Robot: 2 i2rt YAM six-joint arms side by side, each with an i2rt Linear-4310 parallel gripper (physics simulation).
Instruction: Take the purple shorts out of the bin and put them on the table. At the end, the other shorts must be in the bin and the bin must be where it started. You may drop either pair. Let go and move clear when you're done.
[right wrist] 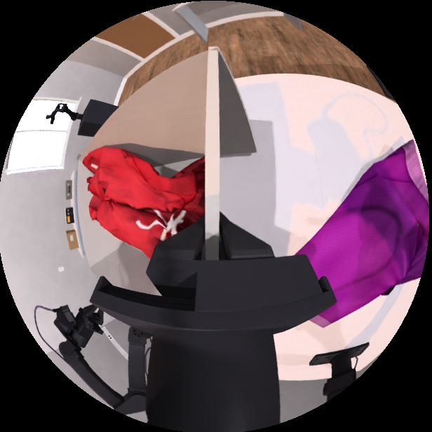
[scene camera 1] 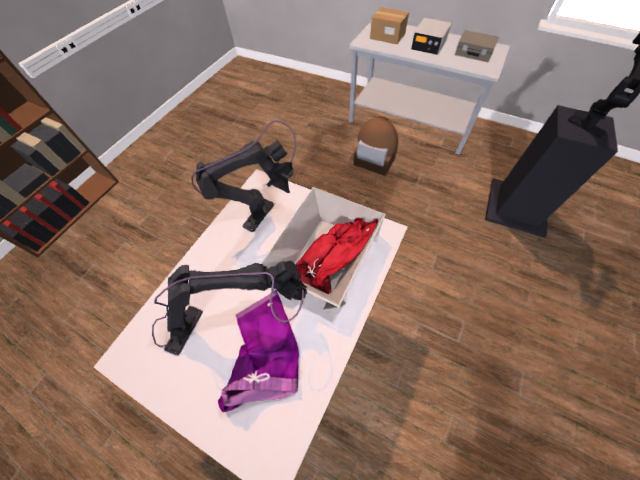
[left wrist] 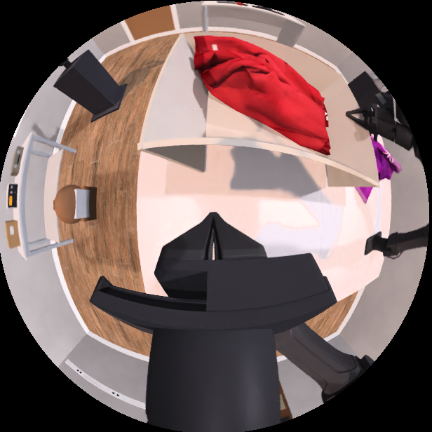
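The purple shorts point(scene camera 1: 268, 351) point(left wrist: 384, 160) point(right wrist: 370, 225) lie spread on the white table point(scene camera 1: 155, 377), outside the bin. The red shorts point(scene camera 1: 336, 253) point(left wrist: 265, 85) point(right wrist: 135, 195) lie bunched inside the pale grey bin point(scene camera 1: 346, 205) point(left wrist: 175, 105) point(right wrist: 165, 110). My right gripper point(scene camera 1: 303, 290) point(right wrist: 213, 217) is shut on the bin's end wall nearest the purple shorts, with one finger on each side of the wall. My left gripper point(scene camera 1: 287, 190) point(left wrist: 213, 217) is shut and empty, above the table beside the bin's long side, apart from it. The right fingertips are partly hidden in scene camera 1.
A bookshelf point(scene camera 1: 98, 160) stands at the left. A workbench point(scene camera 1: 423, 62) with boxes stands at the back. A brown rounded object point(scene camera 1: 378, 135) stands on the floor before it. A black pedestal point(scene camera 1: 547, 175) with an arm stands at the right.
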